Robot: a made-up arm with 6 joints.
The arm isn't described. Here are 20 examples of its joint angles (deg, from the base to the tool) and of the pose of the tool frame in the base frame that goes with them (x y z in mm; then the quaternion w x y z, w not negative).
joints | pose
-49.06 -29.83 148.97 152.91 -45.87 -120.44 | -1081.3 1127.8 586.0 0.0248 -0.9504 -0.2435 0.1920
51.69 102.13 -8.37 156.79 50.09 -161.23 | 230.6 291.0 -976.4 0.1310 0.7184 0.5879 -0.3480
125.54 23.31 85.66 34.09 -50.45 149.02 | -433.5 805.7 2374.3 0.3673 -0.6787 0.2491 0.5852
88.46 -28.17 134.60 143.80 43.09 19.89 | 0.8 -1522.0 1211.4 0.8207 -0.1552 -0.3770 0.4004
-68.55 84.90 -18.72 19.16 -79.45 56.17 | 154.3 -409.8 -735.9 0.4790 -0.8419 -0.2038 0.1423
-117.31 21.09 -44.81 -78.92 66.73 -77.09 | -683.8 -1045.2 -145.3 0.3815 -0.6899 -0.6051 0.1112
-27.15 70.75 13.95 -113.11 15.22 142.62 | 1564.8 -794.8 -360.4 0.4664 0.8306 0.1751 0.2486
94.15 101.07 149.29 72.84 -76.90 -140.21 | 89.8 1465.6 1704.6 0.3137 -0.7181 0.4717 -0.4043
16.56 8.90 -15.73 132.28 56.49 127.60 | 1633.6 534.6 617.6 0.0677 -0.9514 0.2961 0.0516
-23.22 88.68 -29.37 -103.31 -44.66 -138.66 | 319.1 7.3 -882.2 0.1078 -0.5358 -0.6016 -0.5825
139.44 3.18 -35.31 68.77 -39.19 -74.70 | -1062.1 1095.0 276.9 0.1256 -0.2882 -0.7009 -0.6402
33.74 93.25 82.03 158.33 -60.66 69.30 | 1878.6 1115.4 724.7 0.6857 -0.3870 0.5074 -0.3501
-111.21 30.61 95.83 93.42 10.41 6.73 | -318.2 -743.4 2479.3 0.8764 0.0092 0.3170 -0.3624
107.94 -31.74 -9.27 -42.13 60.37 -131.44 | -258.1 1114.7 1887.3 0.7525 -0.3300 0.2802 0.4963
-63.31 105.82 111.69 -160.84 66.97 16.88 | 851.5 -1887.4 826.3 0.0353 -0.1804 -0.9829 0.0105
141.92 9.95 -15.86 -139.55 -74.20 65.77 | -1370.8 1035.3 855.3 0.7485 -0.3970 -0.4653 0.2562
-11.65 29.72 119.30 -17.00 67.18 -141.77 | 5.2 -5.0 2431.5 0.8339 0.1366 -0.2519 -0.4718
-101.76 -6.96 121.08 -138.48 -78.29 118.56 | 313.4 1080.6 1833.3 0.3934 -0.3279 0.7457 0.4263
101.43 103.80 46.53 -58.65 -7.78 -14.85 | -387.8 1742.6 -634.2 0.0551 -0.8932 -0.3897 -0.2176
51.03 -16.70 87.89 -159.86 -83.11 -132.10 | -483.9 -567.5 2242.3 0.1925 -0.5569 -0.7159 0.3745
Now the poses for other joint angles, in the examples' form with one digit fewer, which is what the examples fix.
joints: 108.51 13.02 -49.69 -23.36 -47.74 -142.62
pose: -397 1076 -199 0.482 0.853 -0.201 -0.008
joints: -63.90 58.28 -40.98 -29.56 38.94 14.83
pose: 336 -625 -721 0.526 0.747 -0.405 0.045
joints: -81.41 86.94 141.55 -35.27 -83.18 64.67
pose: 333 -1246 1836 0.642 0.617 0.129 0.437
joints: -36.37 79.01 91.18 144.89 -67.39 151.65
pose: 1502 -1242 1402 0.194 -0.165 -0.522 0.814
